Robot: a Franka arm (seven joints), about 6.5 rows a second.
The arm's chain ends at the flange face. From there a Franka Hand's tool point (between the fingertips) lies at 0.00 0.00 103.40 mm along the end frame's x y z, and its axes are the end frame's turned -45 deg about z.
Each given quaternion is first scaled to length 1.
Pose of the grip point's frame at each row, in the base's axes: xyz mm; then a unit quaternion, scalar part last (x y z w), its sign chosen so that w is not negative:
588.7, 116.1, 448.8, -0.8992, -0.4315, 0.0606, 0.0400
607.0, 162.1, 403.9, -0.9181, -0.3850, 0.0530, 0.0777
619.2, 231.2, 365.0, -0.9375, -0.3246, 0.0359, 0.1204
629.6, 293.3, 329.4, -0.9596, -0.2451, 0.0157, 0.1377
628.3, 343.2, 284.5, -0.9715, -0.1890, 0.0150, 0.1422
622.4, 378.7, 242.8, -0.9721, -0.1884, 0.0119, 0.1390
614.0, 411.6, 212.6, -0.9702, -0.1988, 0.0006, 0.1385
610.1, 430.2, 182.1, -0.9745, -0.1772, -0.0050, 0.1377
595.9, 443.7, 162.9, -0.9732, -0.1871, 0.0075, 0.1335
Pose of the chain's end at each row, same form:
603.5, 114.1, 551.1, -0.9959, -0.0545, 0.0713, 0.0138
623.2, 151.6, 505.5, -0.9956, -0.0044, 0.0787, 0.0515
634.2, 210.3, 465.1, -0.9903, 0.0589, 0.0792, 0.0975
639.7, 266.8, 428.8, -0.9803, 0.1408, 0.0672, 0.1212
636.9, 315.2, 383.7, -0.9699, 0.1972, 0.0683, 0.1256
630.2, 351.2, 342.2, -0.9702, 0.1980, 0.0642, 0.1239
619.8, 383.8, 312.0, -0.9724, 0.1876, 0.0536, 0.1277
614.1, 402.3, 281.6, -0.9681, 0.2092, 0.0481, 0.1291
602.6, 417.1, 262.6, -0.9707, 0.1996, 0.0580, 0.1205

